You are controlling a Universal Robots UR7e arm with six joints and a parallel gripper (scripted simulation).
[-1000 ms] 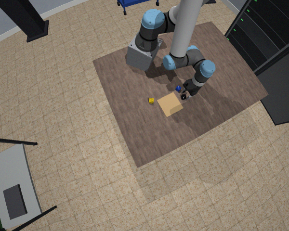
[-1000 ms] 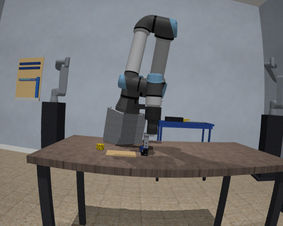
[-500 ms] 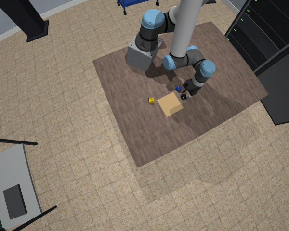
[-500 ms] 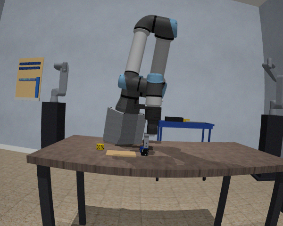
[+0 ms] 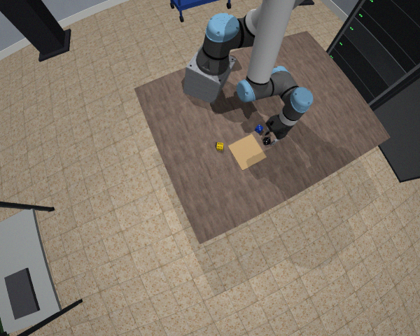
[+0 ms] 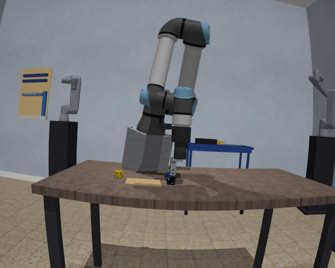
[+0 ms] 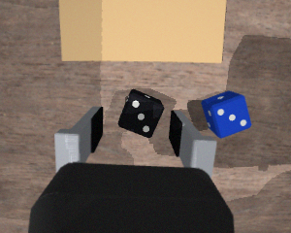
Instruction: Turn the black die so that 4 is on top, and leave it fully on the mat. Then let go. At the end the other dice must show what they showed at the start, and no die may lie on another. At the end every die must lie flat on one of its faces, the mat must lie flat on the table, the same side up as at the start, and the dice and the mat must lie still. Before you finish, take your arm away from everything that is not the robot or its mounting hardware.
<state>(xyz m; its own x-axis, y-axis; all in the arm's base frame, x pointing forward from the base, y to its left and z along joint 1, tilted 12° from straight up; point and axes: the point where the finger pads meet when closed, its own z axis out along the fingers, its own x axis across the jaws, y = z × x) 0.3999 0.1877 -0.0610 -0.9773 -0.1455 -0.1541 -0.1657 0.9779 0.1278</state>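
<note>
My gripper is now 4 cm above the black die. Also, from my hand: blue die 8 cm behind, 2 cm to the right, 4 cm below; then tan mat 2 cm ahead, 11 cm to the right, 6 cm below; then yellow die 4 cm behind, 24 cm to the right, 4 cm below.
</note>
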